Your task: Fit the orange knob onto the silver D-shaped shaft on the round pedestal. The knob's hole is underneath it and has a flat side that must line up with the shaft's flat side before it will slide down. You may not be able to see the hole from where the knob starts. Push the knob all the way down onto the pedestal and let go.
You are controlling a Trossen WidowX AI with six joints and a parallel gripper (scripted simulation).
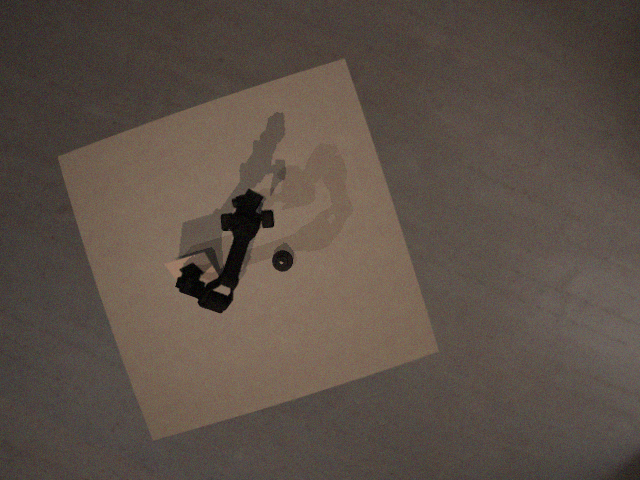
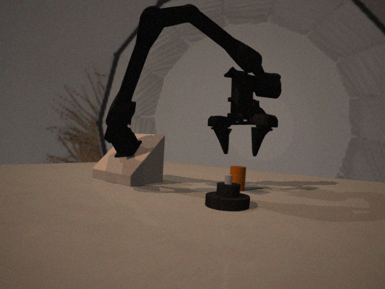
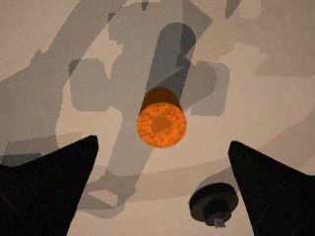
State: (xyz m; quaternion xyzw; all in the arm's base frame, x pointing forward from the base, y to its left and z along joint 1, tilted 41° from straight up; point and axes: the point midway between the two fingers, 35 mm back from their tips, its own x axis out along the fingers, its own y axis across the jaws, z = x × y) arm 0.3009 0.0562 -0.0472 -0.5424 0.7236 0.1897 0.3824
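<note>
The orange knob is 5 cm below my gripper tip. The rest, counted from my gripper tip: black round pedestal 3 cm ahead, 19 cm to the right, 6 cm below.
</note>
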